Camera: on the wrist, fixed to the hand. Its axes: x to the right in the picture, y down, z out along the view.
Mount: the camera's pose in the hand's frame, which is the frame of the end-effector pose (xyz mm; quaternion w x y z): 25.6 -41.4 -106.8 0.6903 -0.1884 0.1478 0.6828
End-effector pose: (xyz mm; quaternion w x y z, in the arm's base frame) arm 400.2 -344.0 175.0 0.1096 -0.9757 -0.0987 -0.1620
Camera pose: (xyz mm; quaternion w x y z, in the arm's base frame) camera 383.1 -326.6 289.8 0.0170 -0.7376 0.6448 -0.1998
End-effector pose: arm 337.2 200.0 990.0 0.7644 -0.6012 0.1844 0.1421
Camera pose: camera 366.3 86.3 992.0 0.2901 -0.4541 0.6240 0.5659
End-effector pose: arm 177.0 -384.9 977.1 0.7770 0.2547 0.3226 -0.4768
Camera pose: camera 120.6 -341.7 883.7 0.8622 0.3202 0.2534 0.2998
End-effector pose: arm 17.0 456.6 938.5 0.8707 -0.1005 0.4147 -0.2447
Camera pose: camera -65.8 410.9 869.0 0.6878 0.0859 0.5296 0.4888
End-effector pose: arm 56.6 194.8 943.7 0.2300 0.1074 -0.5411 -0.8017
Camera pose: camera 68.8 107.8 865.9 0.8064 -0.2202 -0.2618 -0.4824
